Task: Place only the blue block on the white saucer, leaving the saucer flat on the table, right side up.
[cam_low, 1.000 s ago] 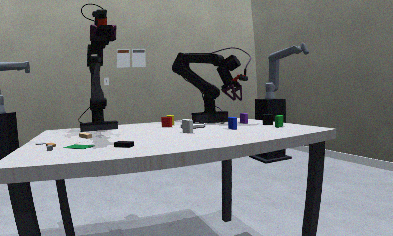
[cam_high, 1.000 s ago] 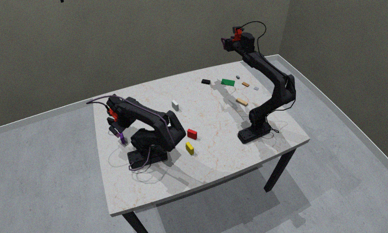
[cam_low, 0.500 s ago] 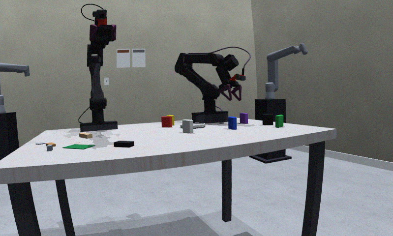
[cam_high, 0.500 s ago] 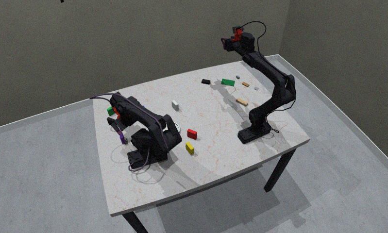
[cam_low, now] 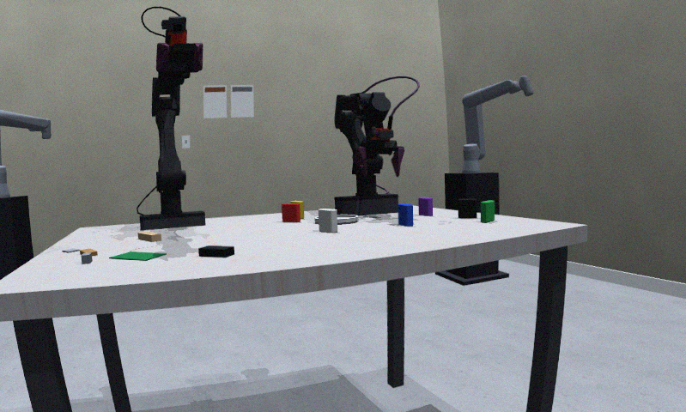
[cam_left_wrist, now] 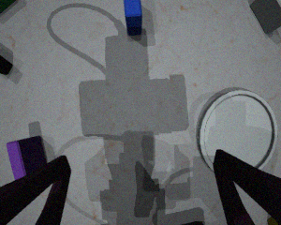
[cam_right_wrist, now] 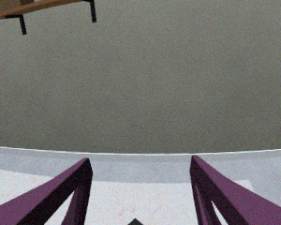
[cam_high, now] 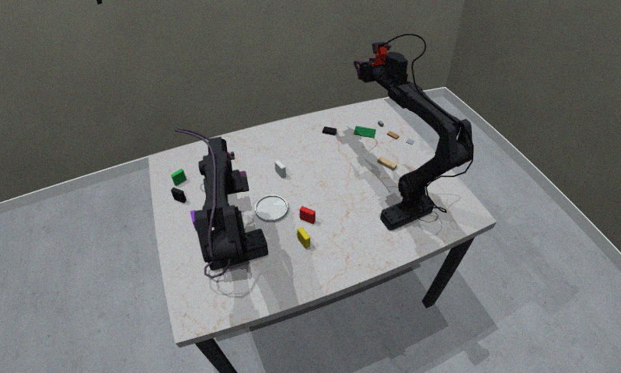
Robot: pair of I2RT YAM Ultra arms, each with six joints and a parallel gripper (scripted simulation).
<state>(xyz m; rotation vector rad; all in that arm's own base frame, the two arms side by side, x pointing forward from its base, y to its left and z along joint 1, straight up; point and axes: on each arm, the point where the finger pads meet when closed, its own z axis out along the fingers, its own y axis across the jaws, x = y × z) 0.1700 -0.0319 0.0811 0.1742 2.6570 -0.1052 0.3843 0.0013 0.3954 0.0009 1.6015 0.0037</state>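
Right now the blue block is 160 mm ahead of my left hand, 10 mm to the right of it and 100 mm below it. Round my left hand: black block: 130 mm ahead, 200 mm to the left, 100 mm below; purple block: 10 mm behind, 140 mm to the left, 100 mm below; white saucer: 10 mm behind, 130 mm to the right, 120 mm below.
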